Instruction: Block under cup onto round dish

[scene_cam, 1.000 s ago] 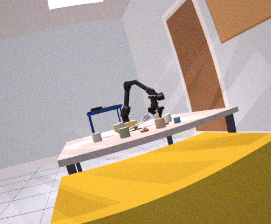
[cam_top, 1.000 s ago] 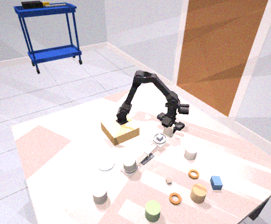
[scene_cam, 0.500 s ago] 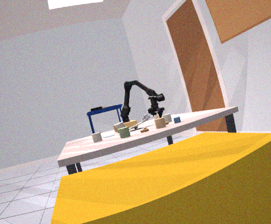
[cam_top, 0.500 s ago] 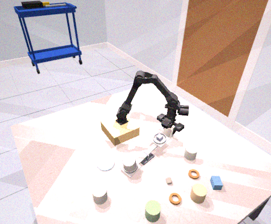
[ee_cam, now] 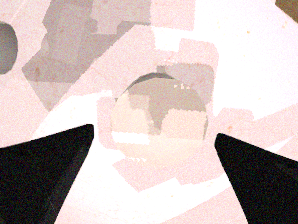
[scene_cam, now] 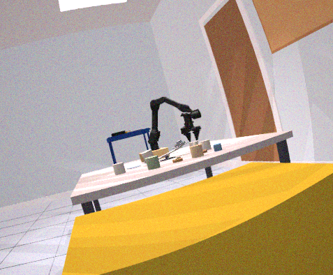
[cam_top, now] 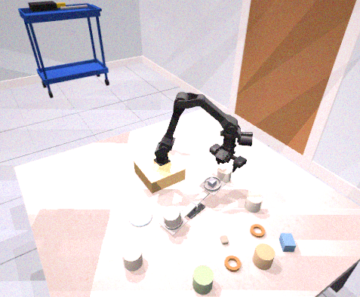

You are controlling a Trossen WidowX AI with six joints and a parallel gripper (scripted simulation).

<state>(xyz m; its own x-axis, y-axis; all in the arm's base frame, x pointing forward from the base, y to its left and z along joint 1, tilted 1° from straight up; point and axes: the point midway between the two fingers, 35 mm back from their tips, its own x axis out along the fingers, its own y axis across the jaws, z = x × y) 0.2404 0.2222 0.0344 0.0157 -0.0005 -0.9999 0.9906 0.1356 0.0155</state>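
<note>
My gripper tip is 14 cm to the left of the grey block, 5 cm short of it and 2 cm below it. Round my gripper tip: dark object 6 cm below, 1 cm ahead; blue block 43 cm ahead, 8 cm to the right, 5 cm below; round white dish 48 cm to the right, 7 cm below, 4 cm behind.
</note>
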